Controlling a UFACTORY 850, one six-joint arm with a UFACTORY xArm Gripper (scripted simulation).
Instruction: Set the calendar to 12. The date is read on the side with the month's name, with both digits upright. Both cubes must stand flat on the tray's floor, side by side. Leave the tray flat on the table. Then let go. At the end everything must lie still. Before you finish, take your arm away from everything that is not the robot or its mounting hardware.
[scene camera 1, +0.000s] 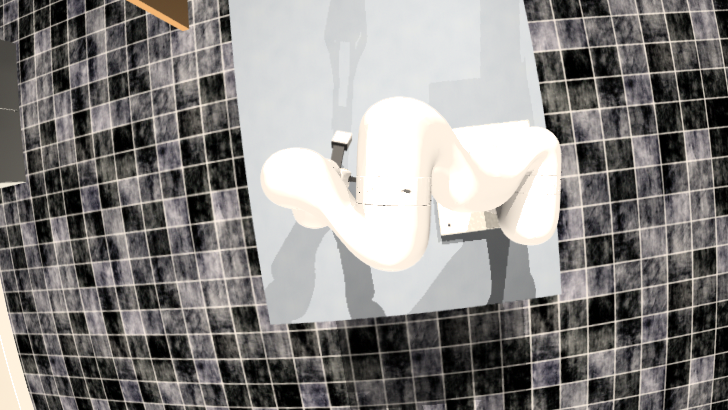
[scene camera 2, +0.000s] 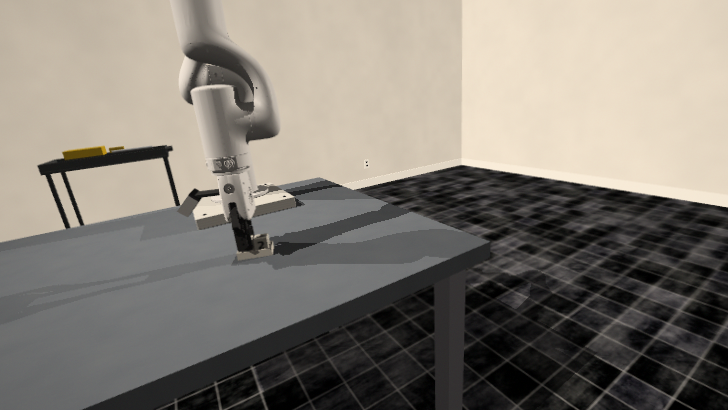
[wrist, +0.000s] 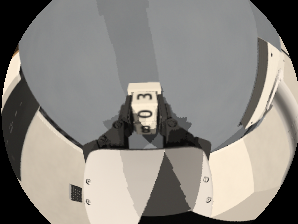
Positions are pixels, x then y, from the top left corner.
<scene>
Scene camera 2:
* gripper: 247, 246
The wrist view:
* gripper: 144, 102
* date cube: 144, 105
</scene>
